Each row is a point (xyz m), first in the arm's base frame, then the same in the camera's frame.
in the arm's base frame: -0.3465 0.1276 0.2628
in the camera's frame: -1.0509 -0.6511 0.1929
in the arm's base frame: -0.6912 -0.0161 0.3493
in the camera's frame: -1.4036 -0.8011 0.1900
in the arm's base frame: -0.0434 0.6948 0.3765
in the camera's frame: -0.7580 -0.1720 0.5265
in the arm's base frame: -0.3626 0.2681 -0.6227
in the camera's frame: -0.9730 -0.2113 -0.5847
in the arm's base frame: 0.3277 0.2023 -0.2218
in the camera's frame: -0.3291 -0.4413 -0.1676
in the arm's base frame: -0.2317 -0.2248 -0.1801
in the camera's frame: -0.8923 -0.8322 -0.3320
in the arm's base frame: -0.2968 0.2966 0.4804
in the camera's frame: -1.0233 -0.5704 0.4596
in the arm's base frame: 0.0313 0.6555 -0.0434
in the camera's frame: -0.6399 -0.0662 0.1286
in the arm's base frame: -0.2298 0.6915 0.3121
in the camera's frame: -0.9366 -0.1448 0.4473
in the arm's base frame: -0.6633 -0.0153 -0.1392
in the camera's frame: -1.3245 -0.6319 -0.2622
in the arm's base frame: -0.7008 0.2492 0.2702
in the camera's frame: -1.4033 -0.5247 0.2082
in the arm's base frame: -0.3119 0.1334 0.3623
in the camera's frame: -1.0269 -0.6816 0.2910
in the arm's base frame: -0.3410 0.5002 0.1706
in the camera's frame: -1.0335 -0.2702 0.2379
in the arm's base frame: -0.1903 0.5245 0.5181
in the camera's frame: -0.9200 -0.3745 0.5847
